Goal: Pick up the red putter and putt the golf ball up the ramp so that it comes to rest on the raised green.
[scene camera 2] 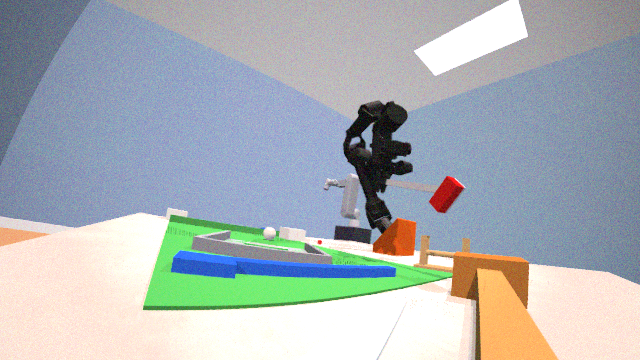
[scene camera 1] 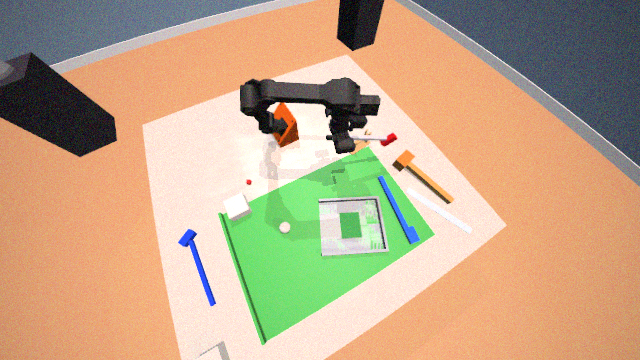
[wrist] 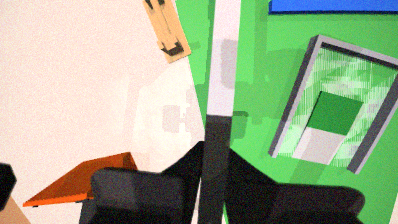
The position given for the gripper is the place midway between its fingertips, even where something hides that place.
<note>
The gripper [scene camera 2: 380, 192] holds a red putter. Also in view: an orange mallet [scene camera 1: 404, 160] and a blue bar [scene camera 2: 201, 264].
The gripper shows as well in scene camera 1 [scene camera 1: 337, 143] and in the wrist view [wrist: 211, 146]. The wrist view does not show the orange mallet: it is out of frame.
</note>
